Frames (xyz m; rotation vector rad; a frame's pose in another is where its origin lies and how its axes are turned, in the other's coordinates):
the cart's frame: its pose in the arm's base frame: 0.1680 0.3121 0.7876 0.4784 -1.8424 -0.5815
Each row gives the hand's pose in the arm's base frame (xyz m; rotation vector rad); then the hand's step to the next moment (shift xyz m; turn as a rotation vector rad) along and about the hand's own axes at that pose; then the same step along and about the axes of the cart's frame.
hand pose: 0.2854 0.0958 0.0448 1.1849 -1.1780 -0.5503
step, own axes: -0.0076 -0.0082 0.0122 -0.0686 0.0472 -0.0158
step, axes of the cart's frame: -0.0038 -0.0075 0.0143 -0.0280 0.0750 0.0277
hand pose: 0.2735 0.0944 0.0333 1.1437 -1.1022 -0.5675
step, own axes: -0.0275 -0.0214 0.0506 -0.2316 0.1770 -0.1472
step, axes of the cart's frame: -0.0012 -0.0208 0.0578 -0.1370 0.2958 0.0194
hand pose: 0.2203 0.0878 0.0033 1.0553 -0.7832 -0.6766
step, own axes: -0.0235 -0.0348 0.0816 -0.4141 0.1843 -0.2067
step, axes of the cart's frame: 0.0358 -0.0316 0.0784 -0.2622 0.4087 0.1116
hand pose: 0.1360 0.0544 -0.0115 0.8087 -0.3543 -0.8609
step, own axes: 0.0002 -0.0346 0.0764 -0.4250 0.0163 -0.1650
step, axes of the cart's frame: 0.0677 -0.0230 0.0438 -0.2522 0.2938 0.2412
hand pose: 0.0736 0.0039 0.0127 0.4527 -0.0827 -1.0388
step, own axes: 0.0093 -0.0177 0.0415 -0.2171 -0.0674 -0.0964
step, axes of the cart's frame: 0.0453 -0.0045 0.0069 -0.1243 0.1055 0.1854
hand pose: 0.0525 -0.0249 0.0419 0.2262 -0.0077 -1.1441
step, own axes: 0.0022 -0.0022 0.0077 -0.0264 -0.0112 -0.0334
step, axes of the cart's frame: 0.0082 0.0009 -0.0008 -0.0328 0.0019 0.0293
